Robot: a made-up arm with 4 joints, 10 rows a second.
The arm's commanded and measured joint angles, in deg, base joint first. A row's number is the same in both.
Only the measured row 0 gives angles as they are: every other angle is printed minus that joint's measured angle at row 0.
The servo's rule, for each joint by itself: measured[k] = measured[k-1] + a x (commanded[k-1-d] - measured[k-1]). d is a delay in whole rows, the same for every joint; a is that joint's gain. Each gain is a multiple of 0.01, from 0.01 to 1. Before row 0 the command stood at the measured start. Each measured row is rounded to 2 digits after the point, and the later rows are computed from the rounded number. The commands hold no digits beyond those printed.
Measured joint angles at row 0: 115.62 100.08 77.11 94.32
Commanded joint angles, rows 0 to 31: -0.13 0.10 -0.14 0.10; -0.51 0.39 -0.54 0.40; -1.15 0.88 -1.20 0.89; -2.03 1.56 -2.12 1.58; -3.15 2.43 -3.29 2.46; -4.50 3.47 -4.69 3.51; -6.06 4.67 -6.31 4.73; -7.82 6.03 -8.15 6.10; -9.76 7.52 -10.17 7.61; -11.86 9.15 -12.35 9.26; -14.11 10.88 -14.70 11.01; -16.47 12.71 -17.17 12.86; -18.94 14.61 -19.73 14.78; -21.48 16.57 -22.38 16.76; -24.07 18.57 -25.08 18.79; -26.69 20.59 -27.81 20.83; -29.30 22.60 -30.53 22.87; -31.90 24.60 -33.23 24.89; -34.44 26.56 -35.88 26.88; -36.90 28.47 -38.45 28.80; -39.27 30.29 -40.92 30.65; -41.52 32.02 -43.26 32.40; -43.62 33.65 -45.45 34.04; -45.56 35.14 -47.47 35.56; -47.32 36.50 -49.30 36.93; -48.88 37.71 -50.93 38.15; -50.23 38.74 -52.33 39.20; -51.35 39.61 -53.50 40.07; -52.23 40.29 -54.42 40.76; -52.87 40.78 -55.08 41.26; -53.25 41.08 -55.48 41.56; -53.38 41.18 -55.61 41.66
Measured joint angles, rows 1 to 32: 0.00 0.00 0.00 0.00; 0.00 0.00 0.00 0.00; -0.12 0.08 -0.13 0.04; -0.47 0.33 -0.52 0.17; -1.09 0.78 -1.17 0.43; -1.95 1.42 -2.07 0.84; -3.04 2.25 -3.23 1.42; -4.37 3.25 -4.62 2.17; -5.91 4.41 -6.23 3.09; -7.65 5.74 -8.05 4.17; -9.57 7.20 -10.06 5.41; -11.65 8.80 -12.24 6.80; -13.89 10.51 -14.58 8.32; -16.24 12.31 -17.04 9.95; -18.70 14.20 -19.60 11.69; -21.23 16.14 -22.24 13.52; -23.81 18.13 -24.94 15.42; -26.43 20.15 -27.67 17.37; -29.04 22.16 -30.39 19.35; -31.64 24.16 -33.09 21.34; -34.19 26.13 -35.74 23.33; -36.66 28.05 -38.31 25.30; -39.04 29.89 -40.79 27.23; -41.30 31.64 -43.14 29.09; -43.41 33.29 -45.33 30.87; -45.37 34.81 -47.36 32.56; -47.14 36.20 -49.20 34.13; -48.72 37.44 -50.84 35.58; -50.09 38.51 -52.26 36.88; -51.24 39.41 -53.44 38.03; -52.14 40.13 -54.37 39.01; -52.80 40.66 -55.04 39.82
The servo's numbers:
d 2
a 0.91 0.82 0.95 0.36

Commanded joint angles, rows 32 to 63: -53.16 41.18 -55.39 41.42; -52.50 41.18 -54.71 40.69; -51.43 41.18 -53.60 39.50; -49.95 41.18 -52.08 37.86; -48.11 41.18 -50.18 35.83; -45.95 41.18 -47.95 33.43; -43.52 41.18 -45.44 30.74; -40.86 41.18 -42.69 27.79; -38.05 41.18 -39.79 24.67; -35.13 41.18 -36.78 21.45; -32.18 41.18 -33.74 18.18; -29.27 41.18 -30.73 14.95; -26.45 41.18 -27.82 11.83; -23.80 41.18 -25.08 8.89; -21.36 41.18 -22.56 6.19; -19.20 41.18 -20.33 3.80; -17.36 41.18 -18.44 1.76; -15.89 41.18 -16.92 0.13; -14.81 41.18 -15.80 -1.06; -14.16 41.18 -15.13 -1.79; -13.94 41.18 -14.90 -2.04; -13.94 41.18 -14.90 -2.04; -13.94 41.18 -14.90 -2.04; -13.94 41.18 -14.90 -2.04; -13.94 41.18 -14.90 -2.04; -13.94 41.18 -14.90 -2.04; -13.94 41.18 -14.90 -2.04; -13.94 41.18 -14.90 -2.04; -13.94 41.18 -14.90 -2.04; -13.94 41.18 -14.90 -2.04; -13.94 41.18 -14.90 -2.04; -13.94 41.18 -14.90 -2.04
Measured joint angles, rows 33 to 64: -53.21 41.00 -55.46 40.45; -53.36 41.15 -55.60 40.89; -53.18 41.17 -55.40 41.08; -52.56 41.18 -54.74 40.94; -51.53 41.18 -53.66 40.42; -50.09 41.18 -52.16 39.50; -48.29 41.18 -50.28 38.18; -46.16 41.18 -48.07 36.47; -43.76 41.18 -45.57 34.41; -41.12 41.18 -42.83 32.03; -38.33 41.18 -39.94 29.38; -35.42 41.18 -36.94 26.53; -32.47 41.18 -33.90 23.52; -29.56 41.18 -30.89 20.43; -26.73 41.18 -27.97 17.33; -24.06 41.18 -25.22 14.29; -21.60 41.18 -22.69 11.37; -19.42 41.18 -20.45 8.64; -17.55 41.18 -18.54 6.16; -16.04 41.18 -17.00 3.99; -14.92 41.18 -15.86 2.17; -14.23 41.18 -15.17 0.74; -13.97 41.18 -14.91 -0.26; -13.94 41.18 -14.90 -0.90; -13.94 41.18 -14.90 -1.31; -13.94 41.18 -14.90 -1.57; -13.94 41.18 -14.90 -1.74; -13.94 41.18 -14.90 -1.85; -13.94 41.18 -14.90 -1.92; -13.94 41.18 -14.90 -1.96; -13.94 41.18 -14.90 -1.99; -13.94 41.18 -14.90 -2.01
